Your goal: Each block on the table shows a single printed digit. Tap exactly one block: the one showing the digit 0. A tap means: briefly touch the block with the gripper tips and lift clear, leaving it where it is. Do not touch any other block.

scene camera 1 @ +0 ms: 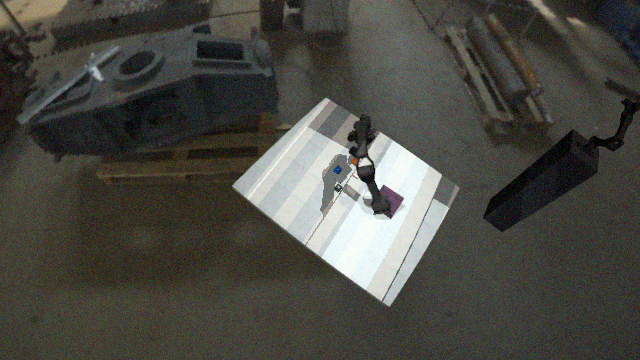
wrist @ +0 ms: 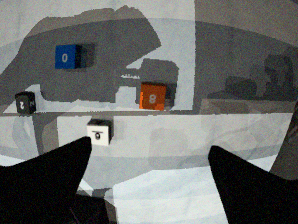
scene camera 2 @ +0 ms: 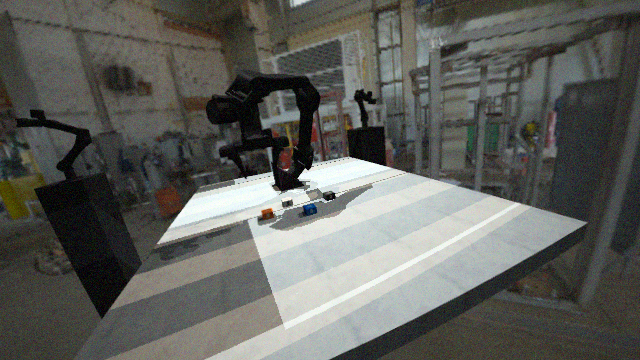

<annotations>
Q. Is my gripper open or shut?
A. Open.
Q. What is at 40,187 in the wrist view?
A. My gripper.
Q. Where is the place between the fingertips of my gripper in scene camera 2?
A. At 260,175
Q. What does my gripper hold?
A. Nothing.
</annotations>
